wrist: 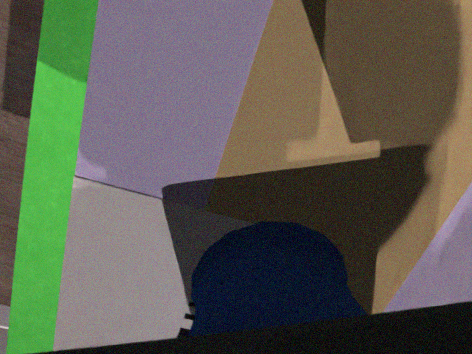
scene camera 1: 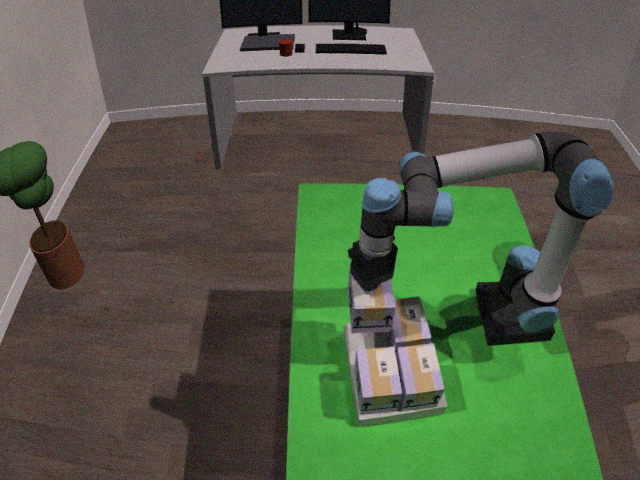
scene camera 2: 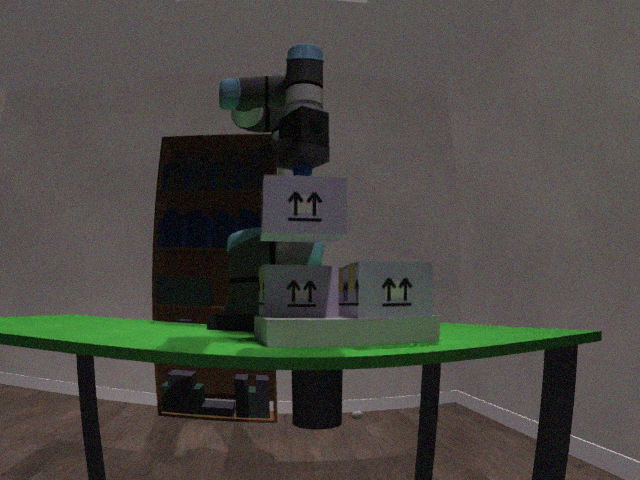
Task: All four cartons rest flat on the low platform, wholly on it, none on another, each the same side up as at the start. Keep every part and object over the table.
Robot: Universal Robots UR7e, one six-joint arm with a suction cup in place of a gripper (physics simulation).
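Frame: origin at the arm's base, x ahead, y left, z up, level; metres.
Seen in the pictures: hand at its tool point: [wrist: 263, 253] [scene camera 1: 369, 288] [scene camera 2: 302, 189]; arm's base at its link origin: [scene camera 1: 508, 307] [scene camera 2: 251, 314].
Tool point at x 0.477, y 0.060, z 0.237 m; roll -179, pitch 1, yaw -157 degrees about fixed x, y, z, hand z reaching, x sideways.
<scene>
Pixels of each thing's top centre, then the offset from my tool point to it. Level surfaces: height alone.
- held carton at its top centre: [wrist: 286, 293] [scene camera 2: 301, 182] [scene camera 1: 371, 284] dx -0.004, dy +0.000, dz +0.014 m
- low white platform at its top centre: [scene camera 2: 341, 317] [scene camera 1: 394, 364] dx -0.074, dy +0.090, dz -0.233 m
- front left carton at its top centre: [scene camera 2: 388, 263] [scene camera 1: 379, 371] dx -0.010, dy +0.166, dz -0.131 m
- front right carton at its top centre: [scene camera 1: 421, 368] dx -0.118, dy +0.171, dz -0.131 m
- back right carton at its top centre: [scene camera 2: 297, 266] [scene camera 1: 408, 318] dx -0.114, dy +0.009, dz -0.131 m
- green table at its surface level: dz -0.281 m
My suction gripper [scene camera 1: 370, 287] [scene camera 2: 302, 169] [wrist: 270, 270] is shut on the top of a lilac and tan carton. This held carton [scene camera 1: 372, 308] [scene camera 2: 304, 207] [wrist: 170, 90] hangs level, arrows up, above the back left part of the low white platform [scene camera 1: 403, 416] [scene camera 2: 351, 331]. Three cartons stand flat and upright on the platform: the front left carton [scene camera 1: 378, 372] [scene camera 2: 395, 289], the front right carton [scene camera 1: 421, 369] and the back right carton [scene camera 1: 412, 320] [scene camera 2: 295, 291]. In scene camera 2, a clear gap separates the held carton's bottom from the cartons below.
The platform stands on the green table [scene camera 1: 496, 434] [scene camera 2: 129, 335]. My arm's base [scene camera 1: 516, 320] is on the table to the right of the platform. A desk [scene camera 1: 317, 62] with monitors and a potted plant [scene camera 1: 57, 258] stand away from the table. A bookshelf [scene camera 2: 157, 258] stands behind.
</scene>
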